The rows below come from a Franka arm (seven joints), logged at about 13 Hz.
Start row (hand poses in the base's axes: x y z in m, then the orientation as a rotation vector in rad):
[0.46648, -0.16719, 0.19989, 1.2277, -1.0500, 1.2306]
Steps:
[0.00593, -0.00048, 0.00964, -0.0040, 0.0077, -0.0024]
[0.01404, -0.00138, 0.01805, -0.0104, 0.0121, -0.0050]
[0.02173, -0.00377, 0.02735, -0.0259, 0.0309, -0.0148]
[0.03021, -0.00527, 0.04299, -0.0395, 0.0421, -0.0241]
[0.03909, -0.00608, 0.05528, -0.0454, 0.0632, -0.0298]
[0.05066, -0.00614, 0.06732, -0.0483, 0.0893, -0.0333]
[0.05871, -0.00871, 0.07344, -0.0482, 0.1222, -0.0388]
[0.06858, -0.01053, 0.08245, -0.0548, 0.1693, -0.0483]
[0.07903, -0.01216, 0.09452, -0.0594, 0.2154, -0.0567]
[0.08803, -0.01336, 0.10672, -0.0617, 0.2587, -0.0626]
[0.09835, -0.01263, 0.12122, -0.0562, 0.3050, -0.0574]
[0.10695, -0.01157, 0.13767, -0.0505, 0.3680, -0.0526]
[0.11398, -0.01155, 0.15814, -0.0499, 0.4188, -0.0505]
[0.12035, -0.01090, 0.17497, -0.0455, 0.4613, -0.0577]
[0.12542, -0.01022, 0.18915, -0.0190, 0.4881, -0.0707]
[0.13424, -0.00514, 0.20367, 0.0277, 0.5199, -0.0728]
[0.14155, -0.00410, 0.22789, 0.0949, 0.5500, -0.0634]
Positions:
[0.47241, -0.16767, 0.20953, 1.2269, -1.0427, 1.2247]
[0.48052, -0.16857, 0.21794, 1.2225, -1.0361, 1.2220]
[0.48821, -0.17096, 0.22724, 1.2134, -1.0160, 1.2068]
[0.49669, -0.17246, 0.24288, 1.2024, -1.0026, 1.1967]
[0.50557, -0.17327, 0.25517, 1.2044, -0.9858, 1.1793]
[0.51714, -0.17333, 0.26721, 1.2124, -0.9665, 1.1587]
[0.52519, -0.17590, 0.27333, 1.2242, -0.9454, 1.1305]
[0.53506, -0.17772, 0.28234, 1.2344, -0.9111, 1.0914]
[0.54551, -0.17935, 0.29441, 1.2458, -0.8784, 1.0530]
[0.55451, -0.18055, 0.30661, 1.2586, -0.8480, 1.0176]
[0.56483, -0.17982, 0.32111, 1.2853, -0.8153, 0.9849]
[0.57343, -0.17876, 0.33756, 1.3176, -0.7704, 0.9389]
[0.58046, -0.17874, 0.35803, 1.3386, -0.7321, 0.9020]
[0.58683, -0.17809, 0.37486, 1.3527, -0.7071, 0.8631]
[0.59190, -0.17741, 0.38904, 1.3733, -0.7110, 0.8230]
[0.60072, -0.17233, 0.40356, 1.4173, -0.7187, 0.7780]
[0.60803, -0.17129, 0.42778, 1.4826, -0.7346, 0.7324]

